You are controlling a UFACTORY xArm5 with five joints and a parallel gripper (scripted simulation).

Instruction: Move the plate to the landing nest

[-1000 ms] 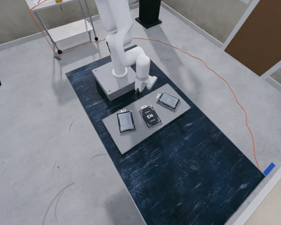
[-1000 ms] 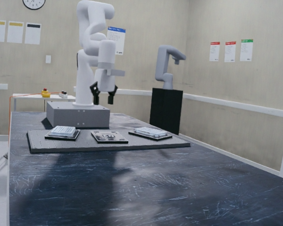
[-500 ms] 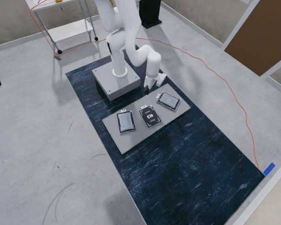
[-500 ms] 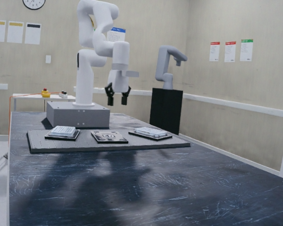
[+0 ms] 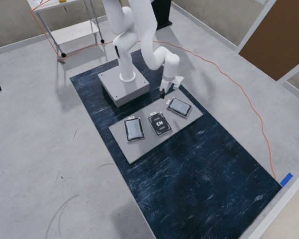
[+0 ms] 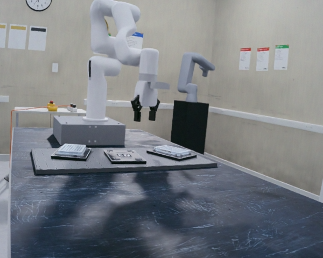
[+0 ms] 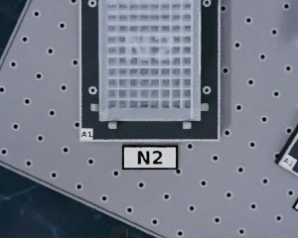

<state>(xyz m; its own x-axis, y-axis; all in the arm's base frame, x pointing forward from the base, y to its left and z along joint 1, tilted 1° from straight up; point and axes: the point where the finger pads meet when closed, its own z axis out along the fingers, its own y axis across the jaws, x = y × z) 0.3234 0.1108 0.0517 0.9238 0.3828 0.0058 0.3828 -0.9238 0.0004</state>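
My gripper is now 11 cm short of the plate C51, 11 cm above it and 8 cm to the right of it.
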